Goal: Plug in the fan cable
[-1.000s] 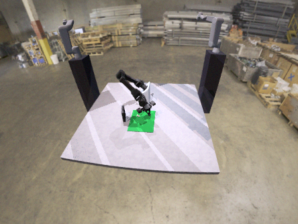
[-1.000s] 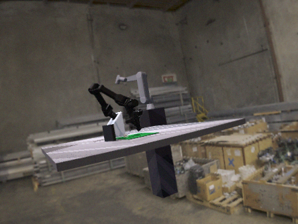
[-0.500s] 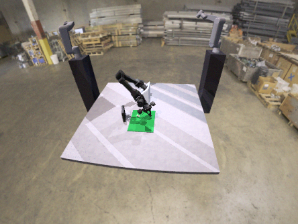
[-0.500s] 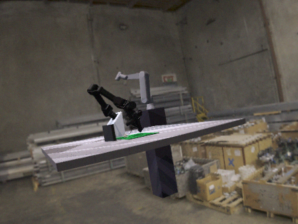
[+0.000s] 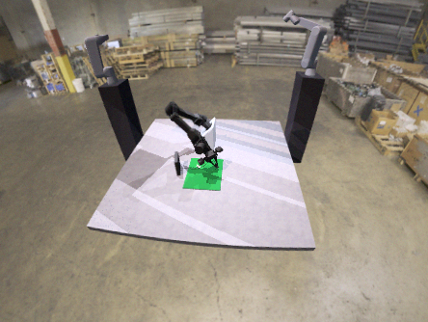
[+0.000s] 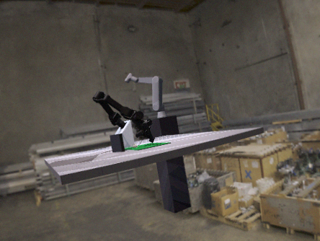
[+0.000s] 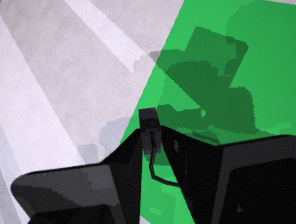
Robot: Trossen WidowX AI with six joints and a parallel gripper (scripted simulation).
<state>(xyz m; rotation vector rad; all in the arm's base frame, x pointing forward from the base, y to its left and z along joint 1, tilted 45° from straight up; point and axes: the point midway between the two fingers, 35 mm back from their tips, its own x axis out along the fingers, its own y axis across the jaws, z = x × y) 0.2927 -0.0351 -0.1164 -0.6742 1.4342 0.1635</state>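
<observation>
Right now my gripper tip is 3 cm short of the green board, 8 cm to the left of it and 6 cm above it. From my gripper tip the other things lie so: dark grey plug: 1 cm below; then black fan: 26 cm to the right, 1 cm above; then white fan header: 2 cm behind, 13 cm to the right, 4 cm below.
</observation>
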